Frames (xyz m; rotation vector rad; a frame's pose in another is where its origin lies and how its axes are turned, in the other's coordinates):
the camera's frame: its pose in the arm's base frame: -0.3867 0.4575 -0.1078 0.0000 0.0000 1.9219
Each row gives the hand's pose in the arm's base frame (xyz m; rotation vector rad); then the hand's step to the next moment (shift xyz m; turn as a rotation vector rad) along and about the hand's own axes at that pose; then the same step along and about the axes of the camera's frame.
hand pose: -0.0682 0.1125 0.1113 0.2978 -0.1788 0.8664
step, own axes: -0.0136 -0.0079 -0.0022 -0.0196 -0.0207 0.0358
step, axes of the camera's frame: -0.0122 0.0071 -0.0073 -0.0369 0.0111 0.0246
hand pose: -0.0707 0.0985 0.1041 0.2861 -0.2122 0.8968
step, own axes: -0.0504 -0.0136 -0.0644 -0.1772 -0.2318 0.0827
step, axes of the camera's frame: -0.0169 0.0230 -0.0778 -0.3010 0.0348 -0.0113
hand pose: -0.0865 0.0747 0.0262 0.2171 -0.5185 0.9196
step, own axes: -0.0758 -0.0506 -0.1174 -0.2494 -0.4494 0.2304
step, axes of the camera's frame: -0.0493 -0.0269 -0.1376 -0.5556 0.0325 0.0865
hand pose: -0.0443 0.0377 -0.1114 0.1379 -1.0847 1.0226
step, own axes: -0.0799 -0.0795 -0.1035 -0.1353 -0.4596 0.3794
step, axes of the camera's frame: -0.0765 -0.1012 -0.0856 -0.5434 0.1155 0.2548
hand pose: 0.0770 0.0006 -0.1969 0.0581 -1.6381 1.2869
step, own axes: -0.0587 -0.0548 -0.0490 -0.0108 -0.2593 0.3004
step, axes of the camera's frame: -0.0473 -0.0810 -0.0072 -0.3055 0.1595 0.1970
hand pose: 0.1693 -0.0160 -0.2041 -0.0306 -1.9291 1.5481
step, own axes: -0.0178 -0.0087 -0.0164 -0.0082 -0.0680 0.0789
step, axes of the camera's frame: -0.0046 -0.0253 0.0007 -0.0837 0.0387 0.0491
